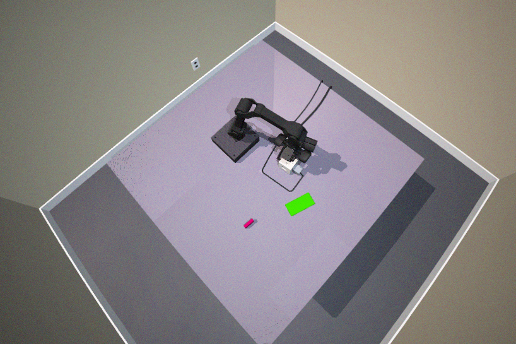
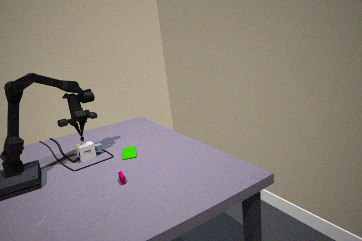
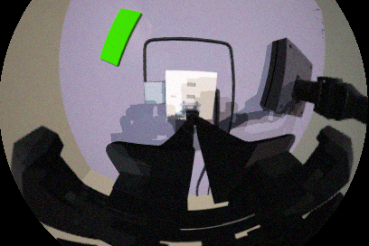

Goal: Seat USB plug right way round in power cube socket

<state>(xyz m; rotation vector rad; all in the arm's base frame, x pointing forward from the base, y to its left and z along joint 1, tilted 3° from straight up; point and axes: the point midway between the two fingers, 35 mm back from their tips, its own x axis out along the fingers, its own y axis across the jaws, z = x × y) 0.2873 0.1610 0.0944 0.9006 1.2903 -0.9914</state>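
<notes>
Right now the dark USB plug is 2 cm below my gripper tip. The rest, counted from my gripper tip: green pad: 22 cm ahead, 9 cm to the right, 12 cm below; magenta block: 15 cm ahead, 37 cm to the right, 11 cm below.
</notes>
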